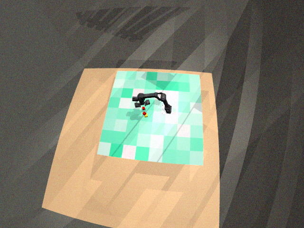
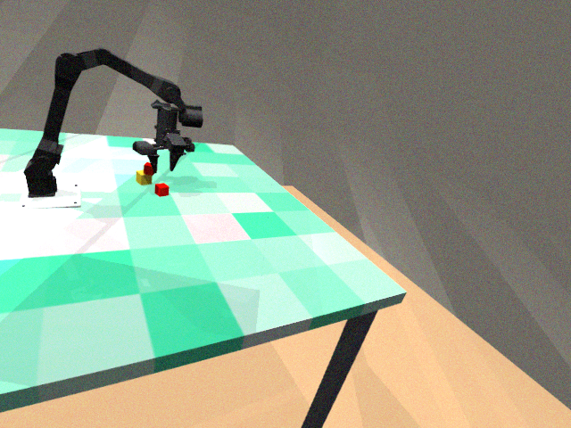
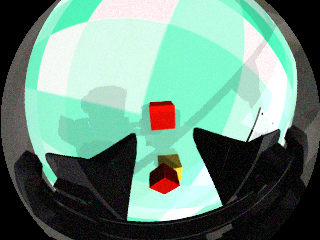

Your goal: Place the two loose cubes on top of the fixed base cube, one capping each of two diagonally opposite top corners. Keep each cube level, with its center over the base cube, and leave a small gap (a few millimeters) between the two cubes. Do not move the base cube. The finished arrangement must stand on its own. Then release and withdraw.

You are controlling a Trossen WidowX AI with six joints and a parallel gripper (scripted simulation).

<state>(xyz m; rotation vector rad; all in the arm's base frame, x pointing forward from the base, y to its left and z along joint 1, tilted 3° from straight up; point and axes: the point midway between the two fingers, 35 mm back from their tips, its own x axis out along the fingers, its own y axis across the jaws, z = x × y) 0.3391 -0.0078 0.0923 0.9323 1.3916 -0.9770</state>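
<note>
Right now the yellow cube is 10 cm to the left of my gripper tip, 6 cm below it and 4 cm behind it.
</note>
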